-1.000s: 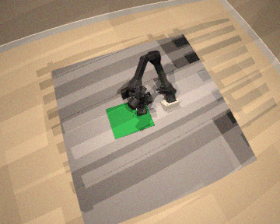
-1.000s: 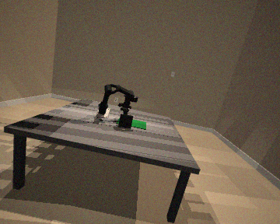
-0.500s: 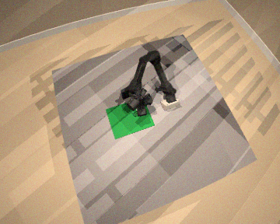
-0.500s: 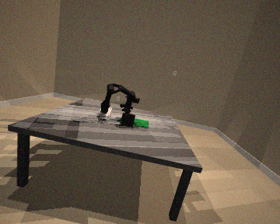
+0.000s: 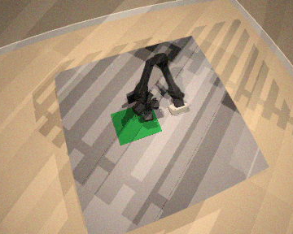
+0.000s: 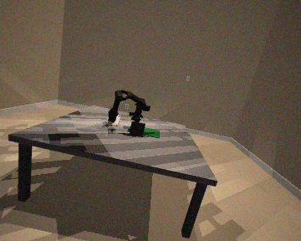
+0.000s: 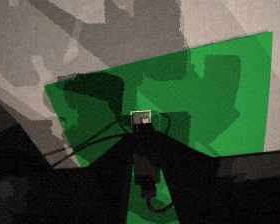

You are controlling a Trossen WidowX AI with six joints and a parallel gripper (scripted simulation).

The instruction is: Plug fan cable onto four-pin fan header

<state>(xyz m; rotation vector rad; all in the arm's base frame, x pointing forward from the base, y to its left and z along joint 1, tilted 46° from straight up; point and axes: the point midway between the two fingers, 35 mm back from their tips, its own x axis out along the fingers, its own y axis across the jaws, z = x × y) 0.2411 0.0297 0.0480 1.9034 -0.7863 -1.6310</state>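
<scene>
Right now my gripper tip is 10 mm short of the four-pin fan header and 40 mm above it. From my gripper tip the other things lie so: black fan: 40 mm ahead, 130 mm to the right, 20 mm above; then dark fan plug: 10 mm ahead, 10 mm above; then green board: 90 mm ahead, 40 mm to the left, 60 mm below.
</scene>
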